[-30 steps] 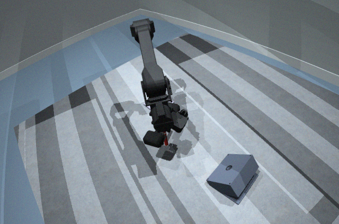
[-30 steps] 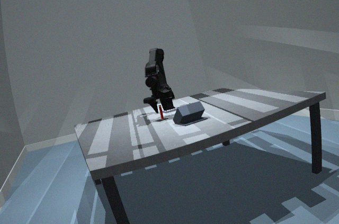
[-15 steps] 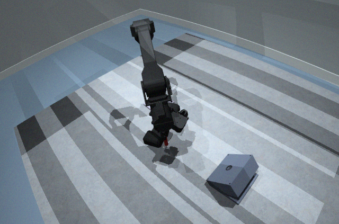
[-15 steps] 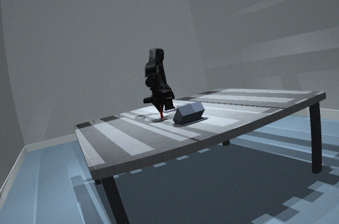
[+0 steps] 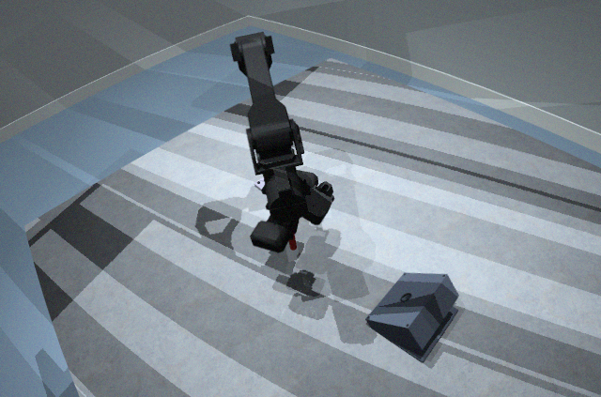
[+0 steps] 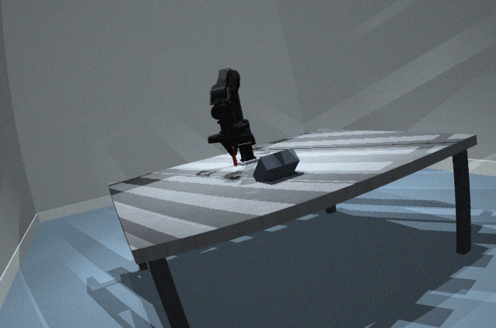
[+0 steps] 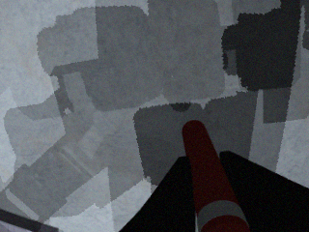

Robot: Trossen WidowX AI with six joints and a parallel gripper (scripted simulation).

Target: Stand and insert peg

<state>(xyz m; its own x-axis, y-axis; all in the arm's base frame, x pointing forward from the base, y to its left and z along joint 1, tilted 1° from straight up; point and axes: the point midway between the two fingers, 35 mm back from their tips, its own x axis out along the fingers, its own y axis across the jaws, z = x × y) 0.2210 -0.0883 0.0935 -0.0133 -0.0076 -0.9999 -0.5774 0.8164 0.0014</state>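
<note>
Right now my gripper tip is 260 mm short of the sloped panel, 100 mm to the right of it and 40 mm above it. Round my gripper tip: red peg: 20 mm above.
</note>
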